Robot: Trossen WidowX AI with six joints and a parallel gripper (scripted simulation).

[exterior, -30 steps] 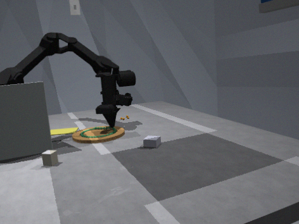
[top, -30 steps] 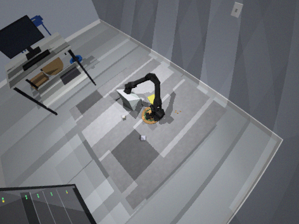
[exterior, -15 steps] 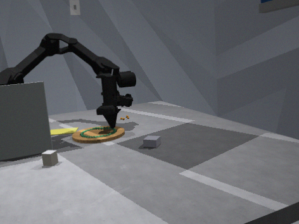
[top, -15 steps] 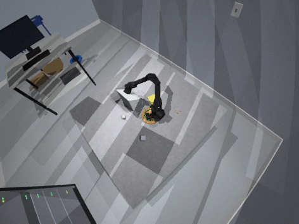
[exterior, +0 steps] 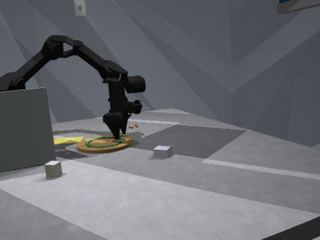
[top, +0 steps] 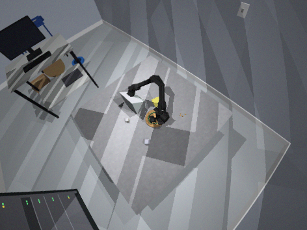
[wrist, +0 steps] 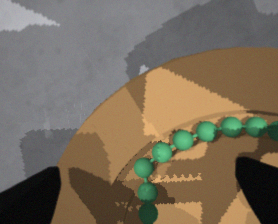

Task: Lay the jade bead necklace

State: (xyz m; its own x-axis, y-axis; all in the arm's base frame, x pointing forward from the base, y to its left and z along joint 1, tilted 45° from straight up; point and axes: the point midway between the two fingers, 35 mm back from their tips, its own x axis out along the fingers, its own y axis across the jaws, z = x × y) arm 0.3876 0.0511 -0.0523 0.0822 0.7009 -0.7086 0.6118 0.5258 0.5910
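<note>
Right now the yellow sheet is 170 mm behind my gripper tip, 160 mm to the left of it and 20 mm below it. From my gripper tip the other things lie so: grey cube (240 mm to the right, 40 mm ahead, 10 mm below); then beige cube (280 mm behind, 200 mm to the right).
</note>
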